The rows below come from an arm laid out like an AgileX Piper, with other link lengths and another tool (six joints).
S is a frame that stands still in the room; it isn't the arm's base.
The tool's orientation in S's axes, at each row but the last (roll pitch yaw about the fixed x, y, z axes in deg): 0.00, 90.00, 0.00; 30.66, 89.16, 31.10; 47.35, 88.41, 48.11; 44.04, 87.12, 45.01; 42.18, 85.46, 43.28
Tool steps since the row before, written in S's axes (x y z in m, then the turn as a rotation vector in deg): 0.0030, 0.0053, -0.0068, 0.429, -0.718, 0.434; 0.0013, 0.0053, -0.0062, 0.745, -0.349, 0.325; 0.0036, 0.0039, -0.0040, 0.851, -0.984, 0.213; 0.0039, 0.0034, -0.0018, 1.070, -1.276, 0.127; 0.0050, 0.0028, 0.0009, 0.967, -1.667, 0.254
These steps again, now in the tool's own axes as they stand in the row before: 0.0068, 0.0053, 0.0030, -0.434, -0.718, 0.429; 0.0063, 0.0052, 0.0013, -0.318, -0.352, 0.746; 0.0041, 0.0038, 0.0036, -0.217, -0.991, 0.842; 0.0021, 0.0033, 0.0039, -0.134, -1.289, 1.053; -0.0005, 0.0027, 0.0051, -0.288, -1.671, 0.951
